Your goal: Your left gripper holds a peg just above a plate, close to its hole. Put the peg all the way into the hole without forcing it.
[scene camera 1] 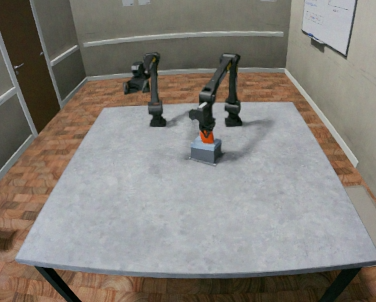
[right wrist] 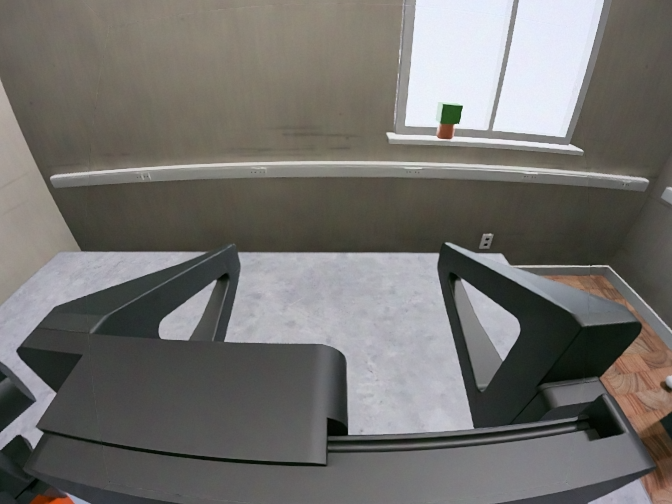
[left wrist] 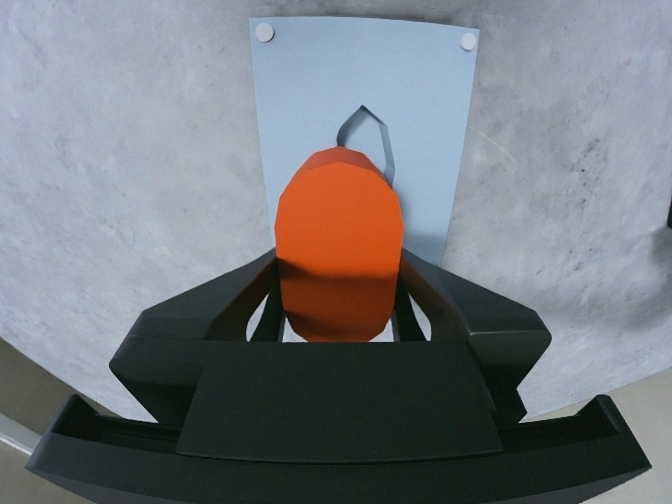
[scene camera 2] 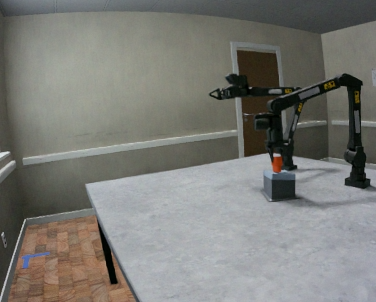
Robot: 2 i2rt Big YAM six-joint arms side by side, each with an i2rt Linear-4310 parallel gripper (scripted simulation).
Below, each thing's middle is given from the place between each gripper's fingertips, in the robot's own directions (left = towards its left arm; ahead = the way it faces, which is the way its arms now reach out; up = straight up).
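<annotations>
The light blue plate (left wrist: 407, 85) is 7 cm below my left hand, 2 cm behind it and 1 cm to the right of it. As for the orange peg (left wrist: 338, 230), my left gripper is 2 cm above it.
From my right hand, I find the light blue plate 35 cm to the left, 12 cm behind and 40 cm below. The orange peg is 11 cm behind my right hand, and it is also 36 cm to the left of that hand and 35 cm below it.
</annotations>
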